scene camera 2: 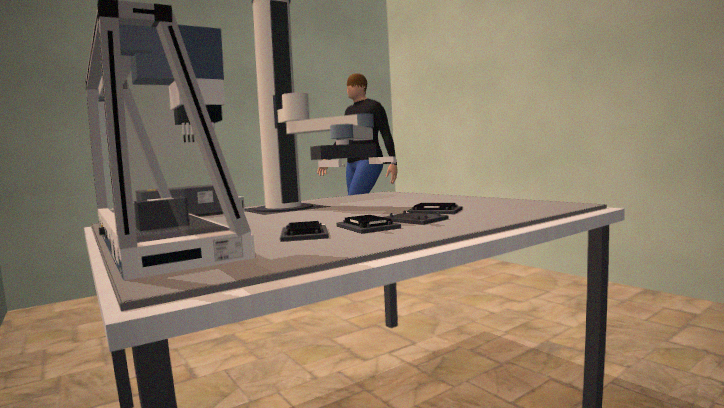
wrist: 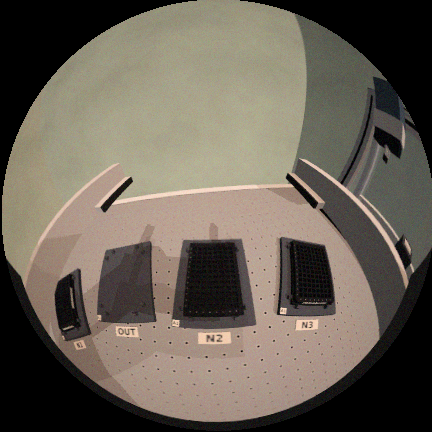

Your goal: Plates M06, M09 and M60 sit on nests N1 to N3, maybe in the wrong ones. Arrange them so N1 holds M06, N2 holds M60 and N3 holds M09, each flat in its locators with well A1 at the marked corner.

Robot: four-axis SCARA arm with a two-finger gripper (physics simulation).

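Frame: origin at the arm's base, x ahead, y left, z up, level; millimetres.
Seen in the pictures: gripper, fingertip midpoint: (scene camera 2: 368, 161) (wrist: 206, 163).
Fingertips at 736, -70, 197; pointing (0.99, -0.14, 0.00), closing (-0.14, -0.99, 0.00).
Note:
A point is followed by its place in that frame, as x, y, z.
My gripper (scene camera 2: 357, 161) @(736, -70, 197) (wrist: 206, 163) @(736, -70, 197) is open and empty, high above the nests. A black plate (scene camera 2: 367, 220) @(747, -89, 38) (wrist: 214, 280) @(702, -68, 38) lies on nest N2 (scene camera 2: 362, 229) @(784, -133, 24) (wrist: 178, 306) @(670, -8, 24), below the gripper. Another black plate (scene camera 2: 303, 226) @(694, -256, 39) (wrist: 312, 272) @(669, -241, 36) lies on nest N3 (scene camera 2: 303, 236) @(744, -283, 22) (wrist: 284, 285) @(669, -182, 25). A third black plate (scene camera 2: 434, 206) @(660, 242, 36) (wrist: 66, 302) @(635, 249, 38) lies on nest N1 (scene camera 2: 458, 208) @(695, 318, 23) (wrist: 83, 322) @(610, 192, 25), at the far left of the wrist view. All three look about flat. White A1 tags mark the nests' near left corners in the wrist view. The plates' numbers and their A1 wells cannot be read.
A nest marked OUT (scene camera 2: 420, 218) @(768, 83, 25) (wrist: 127, 282) @(711, 89, 25) holds no plate and lies between N1 and N2. A tall framed machine (scene camera 2: 115, 152) @(851, -696, 244) stands at the left end of the table in the scene view. A person (scene camera 2: 367, 108) stands behind the table, beyond the arm.

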